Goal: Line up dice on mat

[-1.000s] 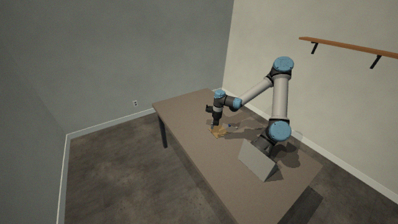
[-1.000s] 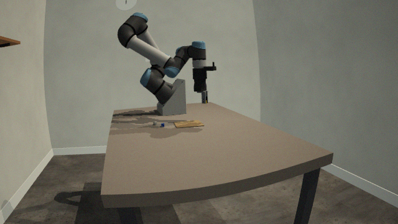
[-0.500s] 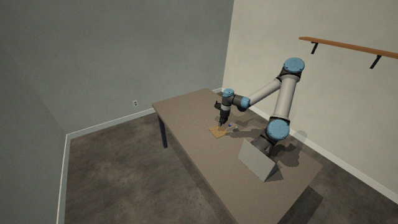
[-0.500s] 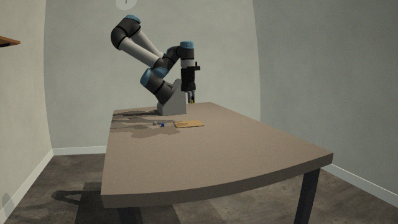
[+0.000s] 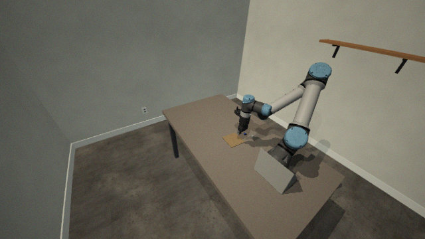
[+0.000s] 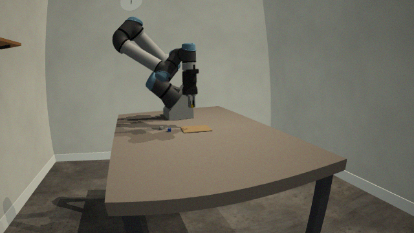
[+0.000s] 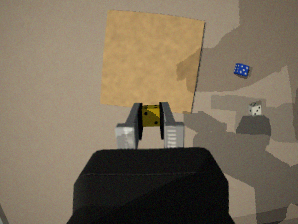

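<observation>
Now: the tan mat 120 mm below my hand and 50 mm ahead of it. Also, from my hand: yellow die: 10 mm below; white die: 170 mm to the right, 120 mm below, 20 mm behind; blue die: 130 mm to the right, 120 mm below, 50 mm ahead.
</observation>
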